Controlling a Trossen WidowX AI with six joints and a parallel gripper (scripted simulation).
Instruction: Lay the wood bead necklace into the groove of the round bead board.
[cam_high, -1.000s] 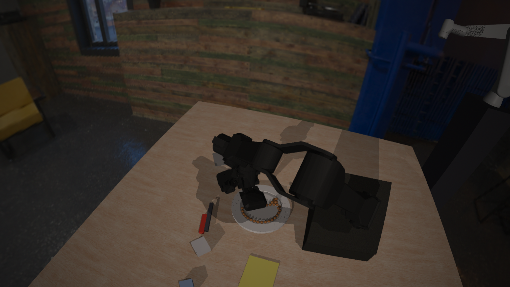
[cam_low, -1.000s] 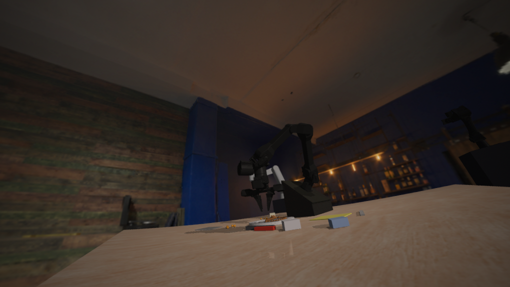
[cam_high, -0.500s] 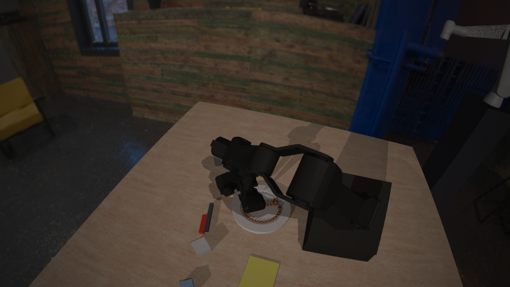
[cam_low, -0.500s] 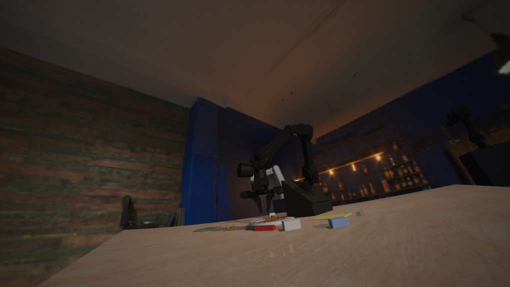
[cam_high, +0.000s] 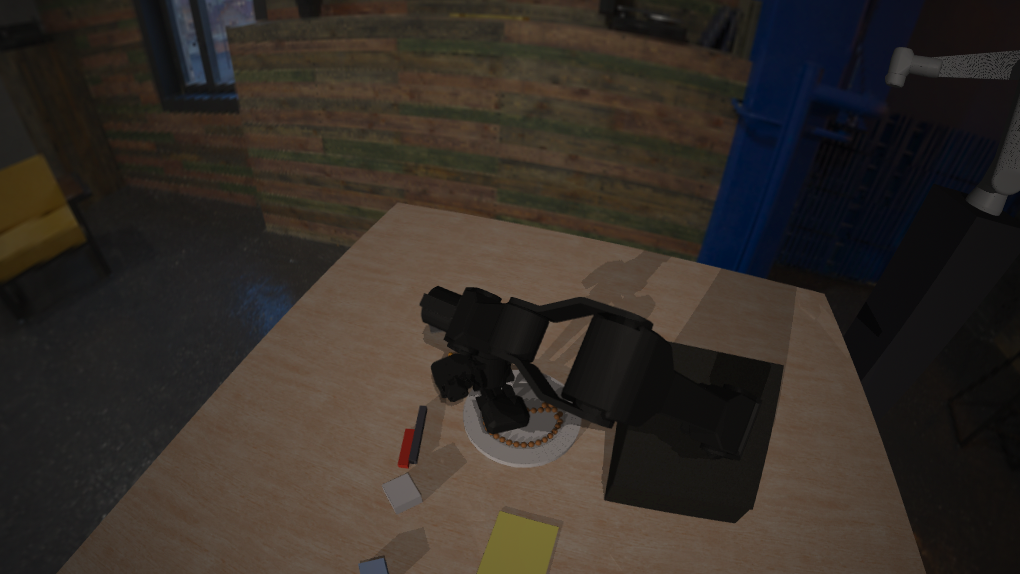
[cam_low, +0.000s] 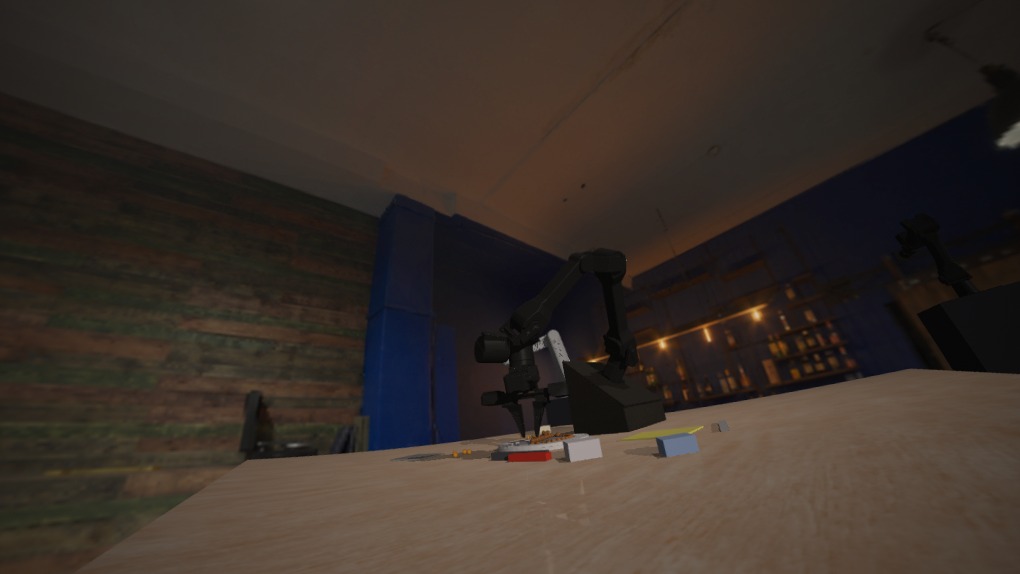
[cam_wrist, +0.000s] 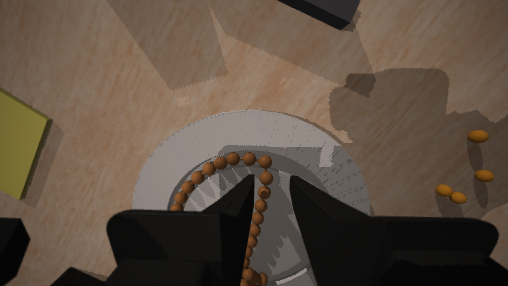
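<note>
Now: gripper tip 5 cm past the round white bead board, 2 cm to the left of it and 2 cm above it. From my gripper tip the other things lie so: grey block 9 cm ahead, 18 cm to the left, 1 cm below; then dark bar 11 cm ahead, 9 cm to the left, 2 cm below; then pale cube 19 cm behind, 13 cm to the right, 1 cm below.
</note>
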